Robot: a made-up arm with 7 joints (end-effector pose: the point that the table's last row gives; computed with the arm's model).
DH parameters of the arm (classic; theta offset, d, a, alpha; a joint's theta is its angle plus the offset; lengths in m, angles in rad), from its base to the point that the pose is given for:
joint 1: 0 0.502 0 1.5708
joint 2: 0 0.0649 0 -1.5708
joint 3: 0 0.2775 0.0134 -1.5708
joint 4: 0 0.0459 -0.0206 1.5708
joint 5: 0 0.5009 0 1.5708
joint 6: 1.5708 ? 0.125 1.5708
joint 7: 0 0.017 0 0
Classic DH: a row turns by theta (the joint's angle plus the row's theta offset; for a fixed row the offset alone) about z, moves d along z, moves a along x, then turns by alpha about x.
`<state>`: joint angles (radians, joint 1 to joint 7).
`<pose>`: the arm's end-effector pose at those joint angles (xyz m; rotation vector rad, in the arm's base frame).
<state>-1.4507 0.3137 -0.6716 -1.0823 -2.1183 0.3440 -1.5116</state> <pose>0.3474 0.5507 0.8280 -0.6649 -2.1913 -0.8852</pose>
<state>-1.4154 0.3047 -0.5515 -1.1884 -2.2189 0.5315 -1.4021</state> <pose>0.2997 0.5808 0.7759 -0.7873 -2.1636 -0.8594</pose>
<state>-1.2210 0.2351 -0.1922 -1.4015 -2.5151 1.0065 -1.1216</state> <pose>0.0325 0.6319 0.7296 -0.6873 -2.1155 -0.8786</pose>
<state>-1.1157 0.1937 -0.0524 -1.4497 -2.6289 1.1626 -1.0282</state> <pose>-0.1030 0.6108 0.7476 -0.5073 -2.0558 -0.8938</pose>
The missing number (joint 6, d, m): 0.1304
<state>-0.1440 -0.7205 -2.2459 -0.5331 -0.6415 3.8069 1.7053</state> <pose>0.4599 0.1077 0.9024 -1.9671 -2.3138 0.2957</pose>
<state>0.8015 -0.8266 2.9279 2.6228 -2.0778 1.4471 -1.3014</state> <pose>-0.1096 -0.4050 0.6821 2.0909 0.7352 -1.7789</pose>
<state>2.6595 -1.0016 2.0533 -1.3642 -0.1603 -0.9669 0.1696</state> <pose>-0.2796 0.6850 0.4722 -0.3419 -1.2757 2.1207</pose>
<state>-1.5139 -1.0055 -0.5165 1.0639 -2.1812 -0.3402 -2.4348</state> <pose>-0.1856 -0.8551 0.5085 -0.4917 -0.1668 1.6362</pose>
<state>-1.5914 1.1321 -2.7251 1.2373 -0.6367 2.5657 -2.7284</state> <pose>-0.1810 0.6506 0.4549 -1.3162 0.9507 2.0662</pose>
